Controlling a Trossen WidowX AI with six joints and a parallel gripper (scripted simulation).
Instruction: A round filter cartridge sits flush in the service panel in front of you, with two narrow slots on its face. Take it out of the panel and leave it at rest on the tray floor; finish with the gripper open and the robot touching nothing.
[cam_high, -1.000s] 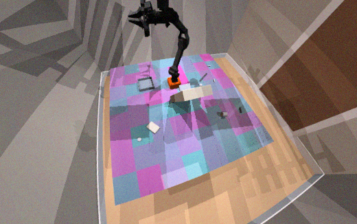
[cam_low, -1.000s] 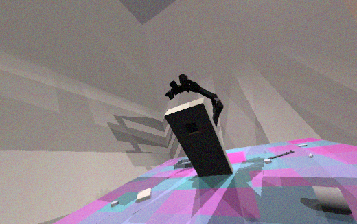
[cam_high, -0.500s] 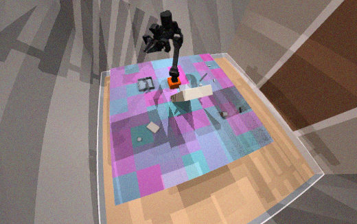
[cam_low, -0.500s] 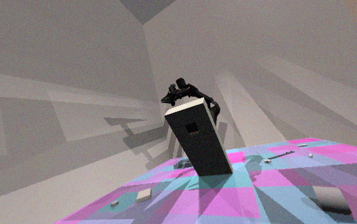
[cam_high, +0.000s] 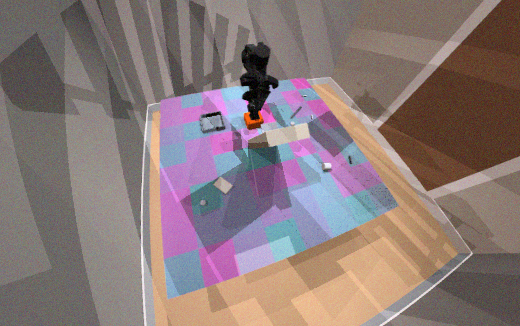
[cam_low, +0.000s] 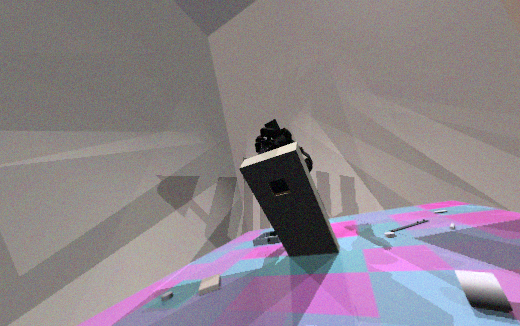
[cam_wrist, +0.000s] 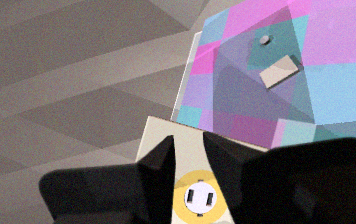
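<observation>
The round filter cartridge lies 6 cm ahead of my gripper tip, 9 cm to the left of it and 10 cm below it. Also, from my gripper tip: flat white block: 12 cm ahead, 22 cm to the right, 38 cm below; grey framed dish: 36 cm behind, 21 cm to the right, 37 cm below.
</observation>
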